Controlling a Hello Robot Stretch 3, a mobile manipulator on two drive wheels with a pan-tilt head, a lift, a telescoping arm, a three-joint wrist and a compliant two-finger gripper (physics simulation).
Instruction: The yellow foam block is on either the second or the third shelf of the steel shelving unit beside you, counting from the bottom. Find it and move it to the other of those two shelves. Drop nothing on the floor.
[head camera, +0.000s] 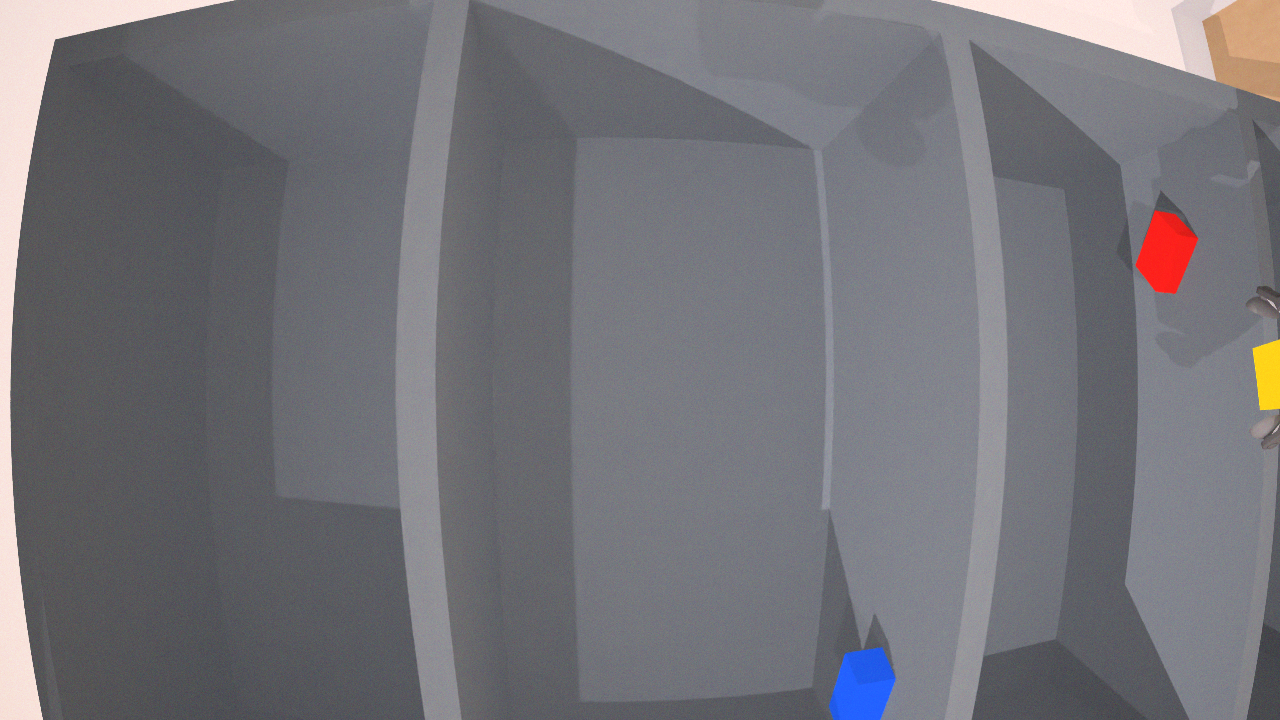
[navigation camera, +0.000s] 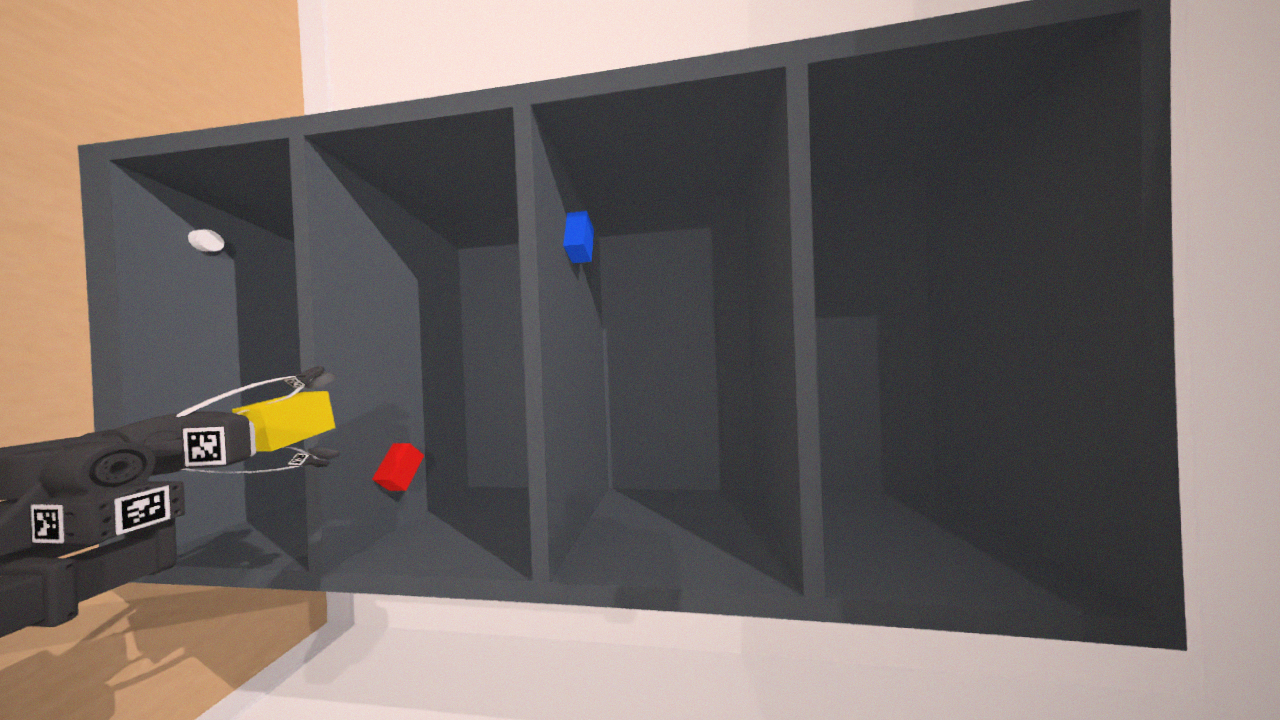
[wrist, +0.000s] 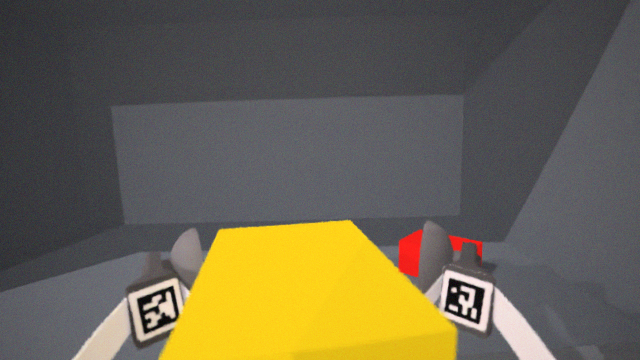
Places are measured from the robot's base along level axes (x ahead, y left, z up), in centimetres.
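Pixels of known places: gripper, between the fingertips: (head camera: 1252, 368) (navigation camera: 333, 414).
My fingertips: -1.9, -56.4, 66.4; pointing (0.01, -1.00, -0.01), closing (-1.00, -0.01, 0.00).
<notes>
Behind a point stands the place of what it marks, as x, y, z.
My gripper (head camera: 1264, 368) {-1.9, -56.4, 66.4} (navigation camera: 315, 416) {-1.9, -56.4, 66.4} (wrist: 312, 252) {-1.9, -56.4, 66.4} is shut on the yellow foam block (head camera: 1268, 383) {-0.3, -52.4, 68.6} (navigation camera: 290, 420) {-1.4, -48.2, 68.7} (wrist: 310, 300) {-2.0, -47.1, 68.7}, which sits between both fingertips. In the navigation view they are in front of the steel shelving unit (navigation camera: 529, 358) {6.1, -64.7, 96.9} (head camera: 990, 358) {-3.1, -64.7, 97.8}, near the front edge of its second shelf from the bottom. In the wrist view the block points into that compartment, toward the back panel. Any gap between the block and the shelf surface is hard to judge. The block's underside is hidden.
A red block (head camera: 1166, 252) {-17.7, -78.7, 57.9} (navigation camera: 398, 466) {-17.4, -78.3, 57.9} (wrist: 409, 254) {-14.1, -80.9, 56.2} lies on the second shelf, right of the gripper in the wrist view. A blue block (head camera: 863, 685) {30.1, -78.7, 102.9} (navigation camera: 579, 237) {31.6, -79.4, 102.5} is on the third shelf. A white rounded object (navigation camera: 205, 240) {37.7, -77.4, 10.0} is in the bottom compartment.
</notes>
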